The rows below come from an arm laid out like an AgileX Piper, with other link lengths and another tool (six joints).
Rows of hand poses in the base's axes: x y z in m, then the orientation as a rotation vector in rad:
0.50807, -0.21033, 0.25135, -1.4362, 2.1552, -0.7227
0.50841, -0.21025, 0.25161, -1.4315, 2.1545, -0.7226
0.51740, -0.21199, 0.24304, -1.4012, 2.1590, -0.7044
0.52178, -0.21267, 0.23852, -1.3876, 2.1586, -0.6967
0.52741, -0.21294, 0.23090, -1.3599, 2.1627, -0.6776
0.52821, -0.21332, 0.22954, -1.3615, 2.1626, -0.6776
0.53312, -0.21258, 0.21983, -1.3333, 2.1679, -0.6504
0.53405, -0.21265, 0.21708, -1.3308, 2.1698, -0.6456
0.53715, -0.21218, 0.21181, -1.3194, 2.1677, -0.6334
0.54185, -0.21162, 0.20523, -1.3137, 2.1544, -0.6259
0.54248, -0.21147, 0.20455, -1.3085, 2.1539, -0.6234
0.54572, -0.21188, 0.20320, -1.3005, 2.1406, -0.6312
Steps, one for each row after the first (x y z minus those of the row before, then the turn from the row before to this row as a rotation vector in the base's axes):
0.00034, 0.00008, 0.00026, 0.0021, -0.0030, -0.0017
0.00899, -0.00174, -0.00857, 0.0239, -0.0097, -0.0121
0.00438, -0.00068, -0.00452, 0.0108, -0.0061, -0.0043
0.00563, -0.00027, -0.00762, 0.0235, -0.0080, -0.0107
0.00080, -0.00038, -0.00136, -0.0006, 0.0008, 0.0008
0.00491, 0.00074, -0.00971, 0.0291, -0.0055, -0.0099
0.00093, -0.00007, -0.00275, 0.0040, 0.0011, -0.0011
0.00310, 0.00047, -0.00527, 0.0133, -0.0050, -0.0016
0.00470, 0.00056, -0.00658, 0.0096, -0.0114, 0.0059
0.00063, 0.00015, -0.00068, 0.0039, -0.0025, -0.0017
0.00324, -0.00041, -0.00135, 0.0000, -0.0156, 0.0010

